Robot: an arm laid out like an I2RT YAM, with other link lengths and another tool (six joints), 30 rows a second.
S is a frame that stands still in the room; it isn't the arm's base.
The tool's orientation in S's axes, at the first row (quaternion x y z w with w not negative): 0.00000, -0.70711, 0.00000, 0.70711
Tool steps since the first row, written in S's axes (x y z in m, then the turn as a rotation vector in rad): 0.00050, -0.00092, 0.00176, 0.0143, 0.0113, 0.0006; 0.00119, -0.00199, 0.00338, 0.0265, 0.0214, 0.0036; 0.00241, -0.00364, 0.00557, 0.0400, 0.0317, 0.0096; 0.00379, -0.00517, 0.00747, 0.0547, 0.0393, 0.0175; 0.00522, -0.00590, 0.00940, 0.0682, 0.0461, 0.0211; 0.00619, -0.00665, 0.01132, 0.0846, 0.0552, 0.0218; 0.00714, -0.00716, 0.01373, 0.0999, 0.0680, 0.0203; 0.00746, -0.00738, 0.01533, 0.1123, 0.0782, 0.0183; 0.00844, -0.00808, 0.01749, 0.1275, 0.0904, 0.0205; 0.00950, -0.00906, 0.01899, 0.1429, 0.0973, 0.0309; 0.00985, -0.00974, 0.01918, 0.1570, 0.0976, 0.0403; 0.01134, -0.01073, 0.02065, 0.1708, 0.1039, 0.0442; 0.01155, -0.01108, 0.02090, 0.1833, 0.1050, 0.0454
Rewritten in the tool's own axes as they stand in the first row. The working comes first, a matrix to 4 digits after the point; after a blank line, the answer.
The tool's axes in the first row as the columns of a matrix, in S's axes (used below as rounded here):
0.0000, 0.0000, -1.0000
0.0000, 1.0000, 0.0000
1.0000, 0.0000, 0.0000

0.00176, -0.00092, -0.00050, 0.0006, 0.0113, -0.0143; 0.00338, -0.00199, -0.00119, 0.0036, 0.0214, -0.0265; 0.00557, -0.00364, -0.00241, 0.0096, 0.0317, -0.0400; 0.00747, -0.00517, -0.00379, 0.0175, 0.0393, -0.0547; 0.00940, -0.00590, -0.00522, 0.0211, 0.0461, -0.0682; 0.01132, -0.00665, -0.00619, 0.0218, 0.0552, -0.0846; 0.01373, -0.00716, -0.00714, 0.0203, 0.0680, -0.0999; 0.01533, -0.00738, -0.00746, 0.0183, 0.0782, -0.1123; 0.01749, -0.00808, -0.00844, 0.0205, 0.0904, -0.1275; 0.01899, -0.00906, -0.00950, 0.0309, 0.0973, -0.1429; 0.01918, -0.00974, -0.00985, 0.0403, 0.0976, -0.1570; 0.02065, -0.01073, -0.01134, 0.0442, 0.1039, -0.1708; 0.02090, -0.01108, -0.01155, 0.0454, 0.1050, -0.1833
